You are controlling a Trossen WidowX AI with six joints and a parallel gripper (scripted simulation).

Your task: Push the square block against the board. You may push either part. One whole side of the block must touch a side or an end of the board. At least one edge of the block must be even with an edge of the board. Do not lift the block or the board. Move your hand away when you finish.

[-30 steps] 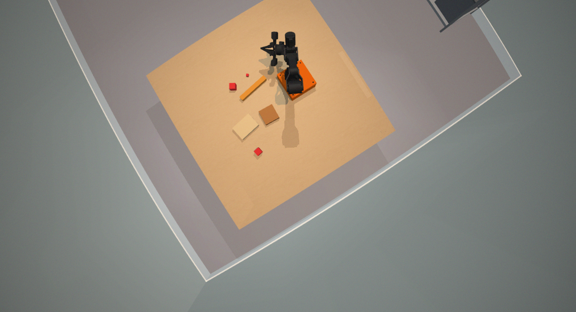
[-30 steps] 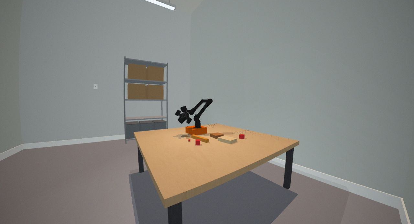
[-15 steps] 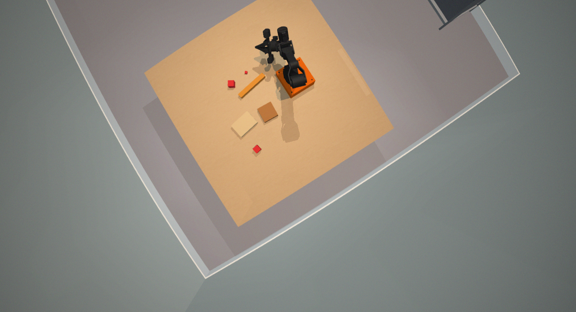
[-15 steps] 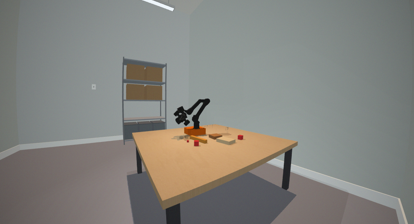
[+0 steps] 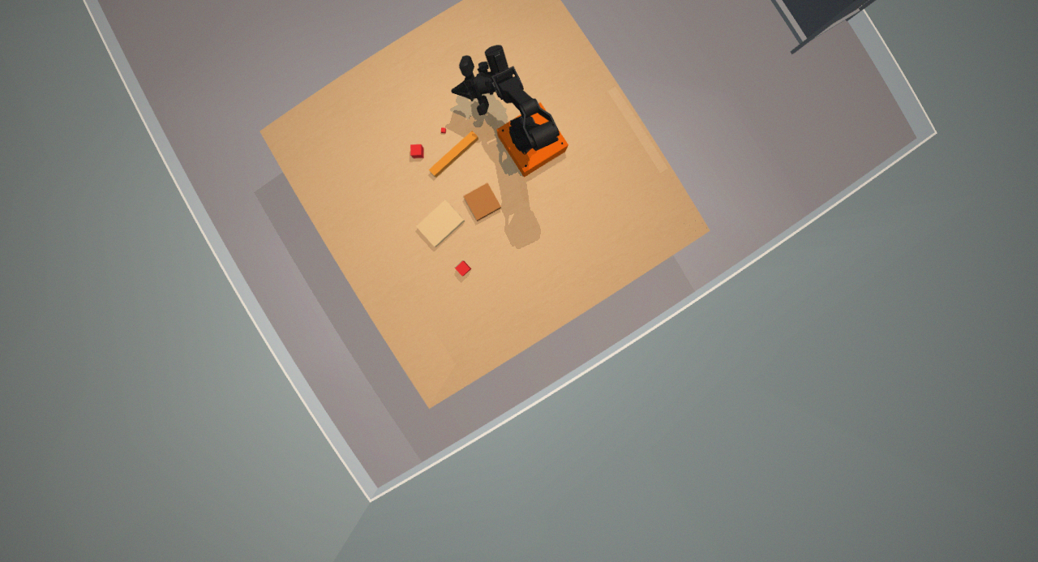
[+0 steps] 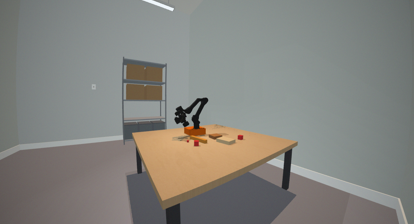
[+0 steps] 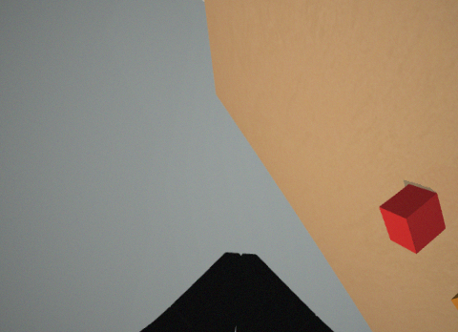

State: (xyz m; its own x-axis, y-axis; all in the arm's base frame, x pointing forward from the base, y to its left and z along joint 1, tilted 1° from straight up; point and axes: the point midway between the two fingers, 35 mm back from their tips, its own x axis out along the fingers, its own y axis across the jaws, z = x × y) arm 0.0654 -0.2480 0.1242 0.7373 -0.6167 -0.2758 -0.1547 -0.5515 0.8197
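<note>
My gripper tip is now 320 mm to the right of the brown square block, 160 mm short of it and 160 mm above it. The rest, counted from my gripper tip: tiny red cube (170 mm below, 90 mm ahead, 10 mm to the left); pale slab (340 mm ahead, 280 mm to the left, 160 mm below); long orange board (160 mm below, 120 mm ahead, 110 mm to the left).
</note>
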